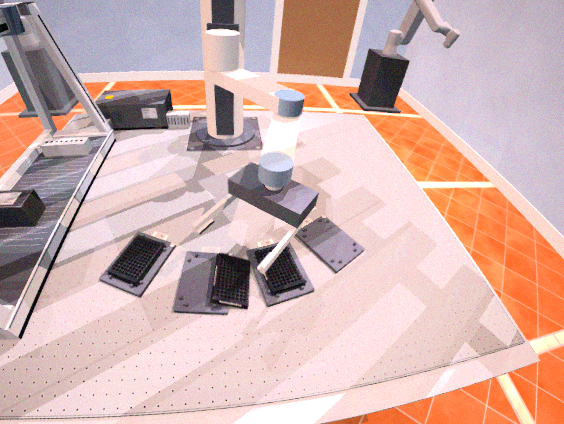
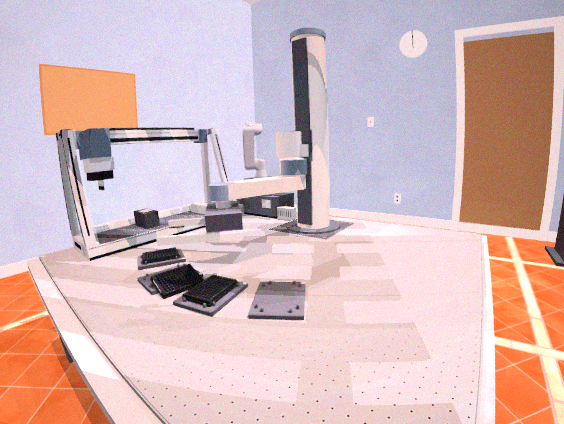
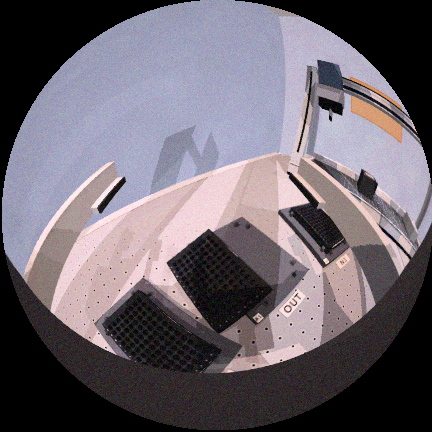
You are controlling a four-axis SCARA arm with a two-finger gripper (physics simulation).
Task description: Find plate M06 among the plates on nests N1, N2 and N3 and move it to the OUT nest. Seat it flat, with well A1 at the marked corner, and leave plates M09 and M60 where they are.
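Pixels of known places: gripper, between the fingertips: (image 1: 225, 248) (image 2: 163, 231) (image 3: 205, 162); arm's base, origin of its link: (image 1: 225, 134) (image 2: 313, 228).
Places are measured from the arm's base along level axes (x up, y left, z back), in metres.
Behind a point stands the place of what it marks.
Plate M06 (image 1: 231, 280) @(y 0.010, x 0.037, z -0.740 m) (image 2: 177, 280) @(y 0.021, x 0.037, z -0.743 m) (image 3: 215, 277) @(y 0.010, x 0.035, z -0.734 m), black, lies off-centre and tilted on the grey OUT nest (image 1: 192, 280) @(y -0.082, x 0.025, z -0.726 m) (image 3: 265, 250) @(y -0.083, x 0.025, z -0.717 m), overhanging its N2 side. Its label is not readable now. The nest's A1 tag (image 3: 257, 317) @(y 0.011, x 0.025, z -0.658 m) shows beside one plate corner. A black plate (image 1: 287, 277) @(y 0.142, x 0.038, z -0.744 m) (image 2: 211, 290) @(y 0.140, x 0.036, z -0.719 m) (image 3: 155, 330) @(y 0.113, x 0.038, z -0.720 m) sits on the nest beside it, N2; another plate (image 1: 136, 260) @(y -0.220, x 0.040, z -0.672 m) (image 2: 161, 256) @(y -0.185, x 0.040, z -0.676 m) (image 3: 320, 225) @(y -0.206, x 0.039, z -0.657 m) sits on N3. Their plate labels are unreadable. The far nest (image 1: 331, 243) @(y 0.286, x 0.025, z -0.640 m) (image 2: 279, 300) @(y 0.295, x 0.025, z -0.644 m) bears no plate. My gripper (image 1: 233, 248) @(y 0.004, x 0.175, z -0.752 m) (image 3: 205, 162) @(y 0.004, x 0.175, z -0.752 m) is wide open and empty, above the nests.
A gantry frame (image 1: 65, 227) @(y -0.450, x 0.032, z -0.546 m) (image 2: 120, 245) @(y -0.450, x 0.039, z -0.719 m) with a dark box (image 1: 20, 210) @(y -0.523, x 0.121, z -0.565 m) (image 2: 146, 218) @(y -0.515, x 0.109, z -0.558 m) on its deck stands beside the nests. A black case (image 1: 135, 110) @(y -0.371, x 0.102, z 0.035 m) and the arm's column (image 1: 224, 90) @(y 0.001, x 0.225, z -0.077 m) (image 2: 315, 150) @(y 0.051, x 0.363, z -0.055 m) stand at the back of the perforated table (image 1: 150, 360) @(y -0.161, x 0.013, z -0.902 m) (image 2: 400, 360) @(y 0.593, x 0.013, z -0.690 m).
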